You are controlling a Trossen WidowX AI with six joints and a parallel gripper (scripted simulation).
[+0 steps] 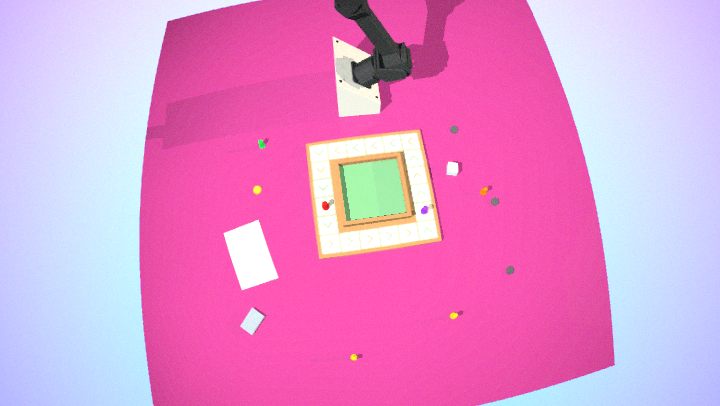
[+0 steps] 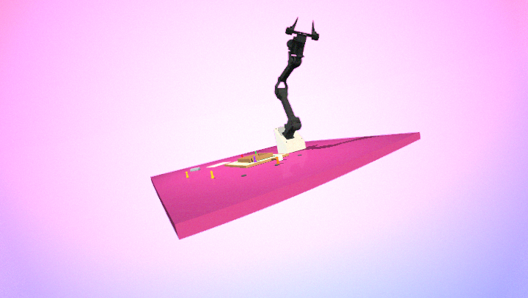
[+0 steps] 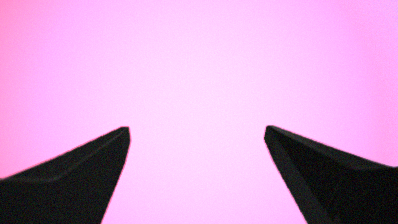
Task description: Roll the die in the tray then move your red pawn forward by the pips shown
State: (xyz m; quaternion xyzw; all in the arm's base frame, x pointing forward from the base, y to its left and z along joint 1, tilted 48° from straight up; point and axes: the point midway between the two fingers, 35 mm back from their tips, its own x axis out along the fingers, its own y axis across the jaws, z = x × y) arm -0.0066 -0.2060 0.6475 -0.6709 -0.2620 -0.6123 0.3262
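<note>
Now: the white die 710 mm below my gripper tip, 240 mm ahead of it and 160 mm to the right of it. From my gripper tip the other things lie so: purple pawn (690 mm below, 340 mm ahead, 240 mm to the right); green tray (710 mm below, 360 mm to the right, 280 mm ahead); orange pawn (700 mm below, 300 mm ahead, 80 mm to the right).
</note>
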